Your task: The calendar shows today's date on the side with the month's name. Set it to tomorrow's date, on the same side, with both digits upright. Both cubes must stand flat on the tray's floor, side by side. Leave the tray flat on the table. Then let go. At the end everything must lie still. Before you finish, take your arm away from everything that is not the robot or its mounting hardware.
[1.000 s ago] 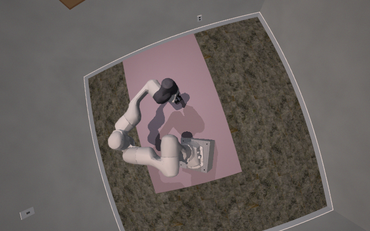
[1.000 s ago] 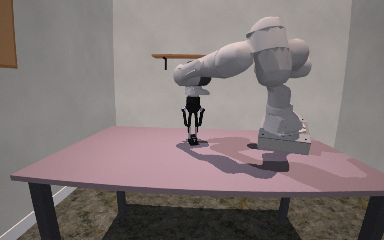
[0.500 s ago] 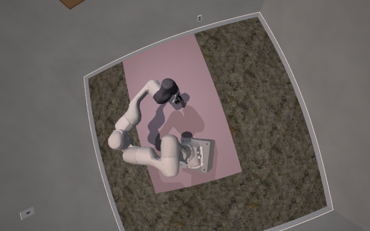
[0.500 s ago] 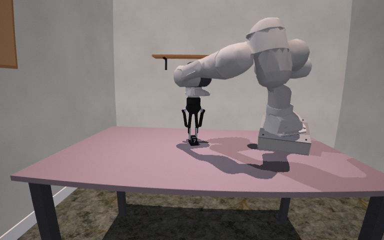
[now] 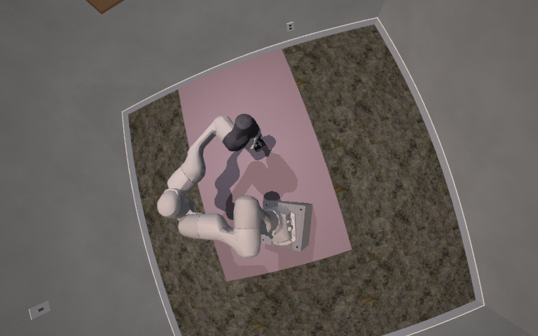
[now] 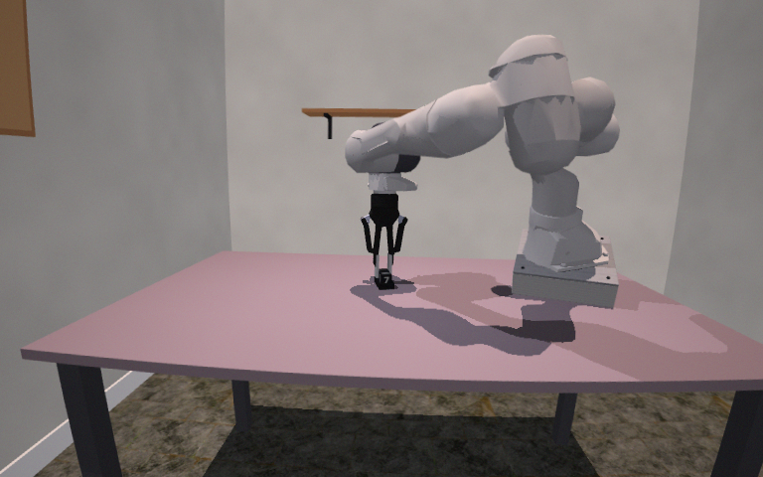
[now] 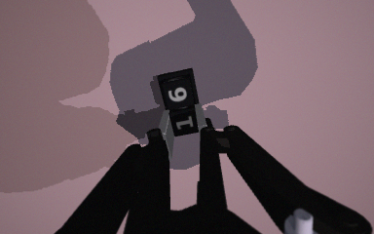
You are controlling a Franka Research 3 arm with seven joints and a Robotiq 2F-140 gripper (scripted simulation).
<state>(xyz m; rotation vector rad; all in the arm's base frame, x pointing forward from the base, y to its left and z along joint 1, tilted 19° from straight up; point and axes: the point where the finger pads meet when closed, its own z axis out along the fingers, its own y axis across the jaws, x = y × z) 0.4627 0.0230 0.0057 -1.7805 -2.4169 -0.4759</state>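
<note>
Right now my hand is 3 cm above the black digit cube. Also, from my hand: black calendar tray: 1 cm behind, 2 cm to the left, 4 cm below.
</note>
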